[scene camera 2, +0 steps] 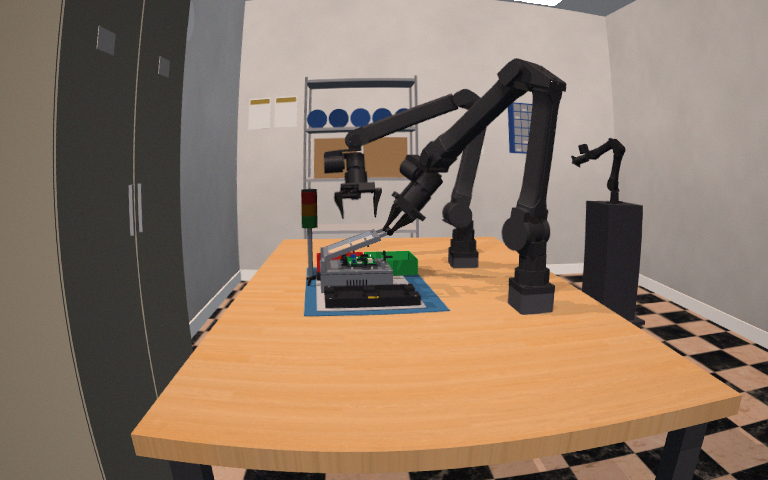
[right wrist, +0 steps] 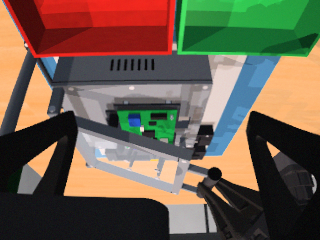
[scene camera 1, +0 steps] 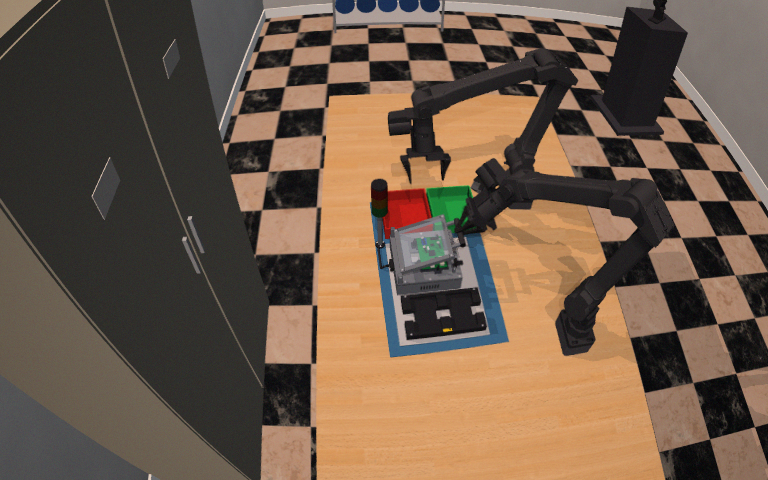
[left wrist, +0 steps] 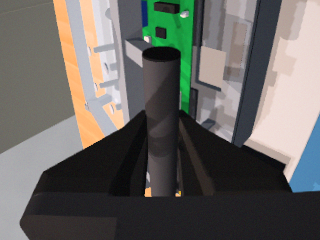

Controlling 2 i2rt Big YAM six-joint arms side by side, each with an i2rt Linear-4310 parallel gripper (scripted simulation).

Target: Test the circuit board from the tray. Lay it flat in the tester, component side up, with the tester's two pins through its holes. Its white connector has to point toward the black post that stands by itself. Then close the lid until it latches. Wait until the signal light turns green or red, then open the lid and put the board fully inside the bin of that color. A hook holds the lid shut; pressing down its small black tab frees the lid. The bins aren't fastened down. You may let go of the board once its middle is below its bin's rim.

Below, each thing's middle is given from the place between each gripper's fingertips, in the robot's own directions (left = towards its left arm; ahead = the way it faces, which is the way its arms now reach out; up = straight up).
Right now the green circuit board (right wrist: 160,127) is 7 cm ahead of my left hand and 7 cm below it. The rest, counted from my left hand: green bin (scene camera 1: 450,201) 4 cm behind, 19 cm to the right, 13 cm below; then clear lid (scene camera 1: 425,243) 8 cm ahead, 3 cm below; then red bin (scene camera 1: 405,207) 11 cm ahead, 20 cm to the right, 13 cm below.
Right now the red bin is 16 cm below my right hand (scene camera 1: 426,181), 6 cm ahead of it and 1 cm to the right of it. Also, from my right hand: green bin 16 cm below, 9 cm behind; clear lid 19 cm to the left, 5 cm below, 3 cm ahead; green circuit board 19 cm to the left, 10 cm below, 2 cm ahead.
